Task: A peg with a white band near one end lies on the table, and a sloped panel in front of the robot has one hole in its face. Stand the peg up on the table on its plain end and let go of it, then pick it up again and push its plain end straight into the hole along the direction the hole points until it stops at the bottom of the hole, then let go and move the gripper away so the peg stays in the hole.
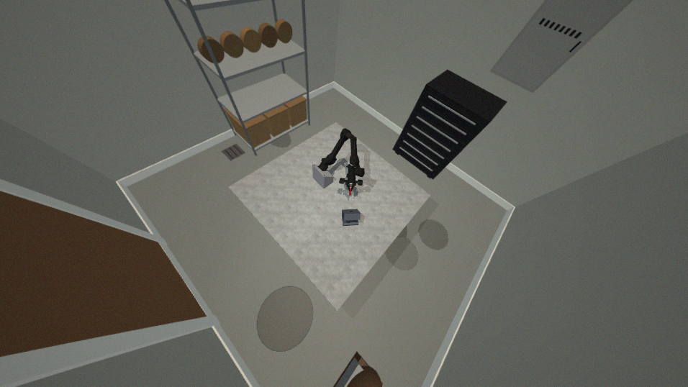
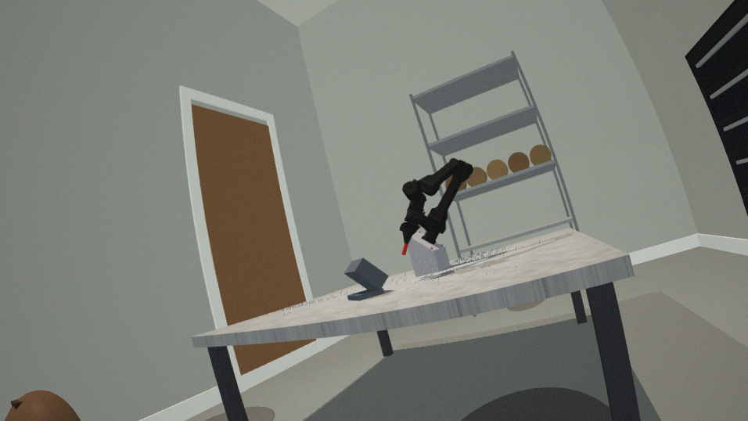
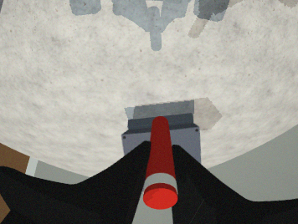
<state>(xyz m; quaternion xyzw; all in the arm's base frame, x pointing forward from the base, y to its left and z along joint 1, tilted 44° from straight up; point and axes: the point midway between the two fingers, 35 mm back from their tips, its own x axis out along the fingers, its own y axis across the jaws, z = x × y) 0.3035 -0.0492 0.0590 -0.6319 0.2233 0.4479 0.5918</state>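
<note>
Now: gripper tip 12 cm short of the panel, 13 cm to the left of it and 7 cm above it. Round my gripper tip: red peg (1 cm behind, 1 cm to the left, 1 cm above).
</note>
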